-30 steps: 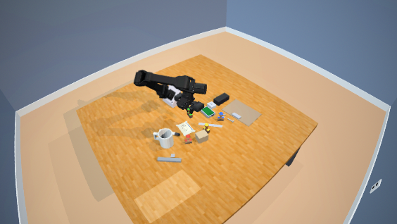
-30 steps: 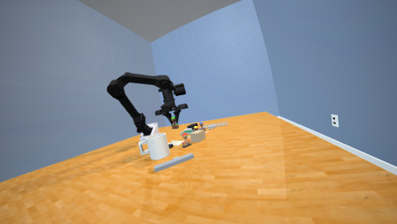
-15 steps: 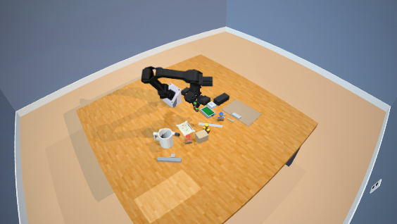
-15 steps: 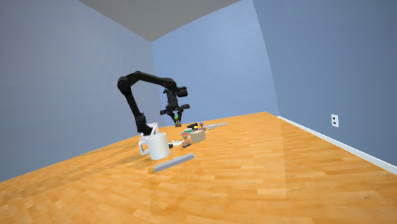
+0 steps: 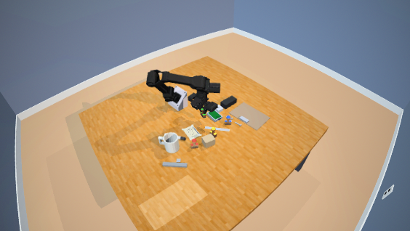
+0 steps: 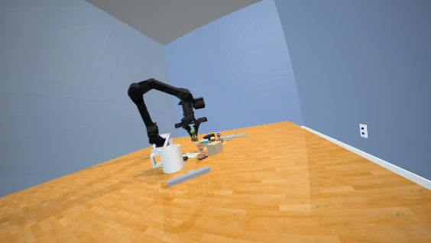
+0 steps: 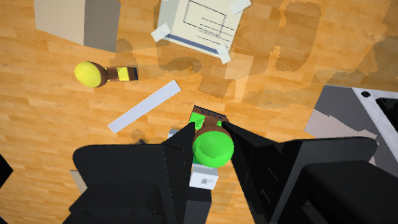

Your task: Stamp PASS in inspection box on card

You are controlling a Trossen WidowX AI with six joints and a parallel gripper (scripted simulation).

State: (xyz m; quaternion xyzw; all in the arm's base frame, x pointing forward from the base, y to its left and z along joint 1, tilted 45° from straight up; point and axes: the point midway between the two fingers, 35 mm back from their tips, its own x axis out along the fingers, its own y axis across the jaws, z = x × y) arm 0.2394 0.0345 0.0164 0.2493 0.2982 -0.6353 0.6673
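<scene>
Right now the green ink pad is 80 mm to the left of my gripper tip, 70 mm below it and 20 mm ahead of it. From my gripper tip the other things lie so: green-knobbed stamp: right at my gripper tip; white card: 110 mm to the right, 70 mm below, 20 mm ahead; grey ruler: 110 mm ahead, 70 mm below, 10 mm to the left.
</scene>
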